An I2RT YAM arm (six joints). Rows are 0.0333 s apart.
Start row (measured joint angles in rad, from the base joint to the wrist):
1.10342 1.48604 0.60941 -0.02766 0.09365 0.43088
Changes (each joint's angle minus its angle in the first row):
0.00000 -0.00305 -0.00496 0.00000 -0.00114 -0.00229
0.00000 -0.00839 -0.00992 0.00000 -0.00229 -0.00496
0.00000 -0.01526 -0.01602 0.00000 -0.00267 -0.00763
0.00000 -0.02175 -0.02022 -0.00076 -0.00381 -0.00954
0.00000 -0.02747 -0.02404 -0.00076 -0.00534 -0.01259
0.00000 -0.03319 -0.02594 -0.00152 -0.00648 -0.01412
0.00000 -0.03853 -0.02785 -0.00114 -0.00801 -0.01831
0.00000 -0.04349 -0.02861 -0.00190 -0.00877 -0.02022
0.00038 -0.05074 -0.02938 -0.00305 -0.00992 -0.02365
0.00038 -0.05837 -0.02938 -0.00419 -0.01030 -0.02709
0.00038 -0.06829 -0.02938 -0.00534 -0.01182 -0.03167
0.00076 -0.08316 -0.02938 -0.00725 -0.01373 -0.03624
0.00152 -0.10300 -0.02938 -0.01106 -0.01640 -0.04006
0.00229 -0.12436 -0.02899 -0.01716 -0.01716 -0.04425
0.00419 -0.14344 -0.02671 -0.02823 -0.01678 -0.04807
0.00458 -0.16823 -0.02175 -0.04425 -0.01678 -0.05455
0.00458 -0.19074 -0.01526 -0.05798 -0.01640 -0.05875
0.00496 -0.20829 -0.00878 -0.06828 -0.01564 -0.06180
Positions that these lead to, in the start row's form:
1.10342 1.48299 0.60445 -0.02766 0.09251 0.42859
1.10342 1.47765 0.59949 -0.02766 0.09136 0.42592
1.10342 1.47078 0.59339 -0.02766 0.09098 0.42325
1.10342 1.46429 0.58919 -0.02842 0.08984 0.42134
1.10342 1.45857 0.58537 -0.02842 0.08831 0.41829
1.10342 1.45285 0.58347 -0.02918 0.08717 0.41676
1.10342 1.44751 0.58156 -0.02880 0.08564 0.41257
1.10342 1.44255 0.58080 -0.02956 0.08488 0.41066
1.10380 1.43530 0.58003 -0.03071 0.08373 0.40723
1.10380 1.42767 0.58003 -0.03185 0.08335 0.40379
1.10380 1.41775 0.58003 -0.03300 0.08183 0.39921
1.10418 1.40288 0.58003 -0.03491 0.07992 0.39464
1.10494 1.38304 0.58003 -0.03872 0.07725 0.39082
1.10571 1.36168 0.58042 -0.04482 0.07649 0.38663
1.10761 1.34260 0.58270 -0.05589 0.07687 0.38281
1.10800 1.31781 0.58766 -0.07191 0.07687 0.37633
1.10800 1.29530 0.59415 -0.08564 0.07725 0.37213
1.10838 1.27775 0.60063 -0.09594 0.07801 0.36908

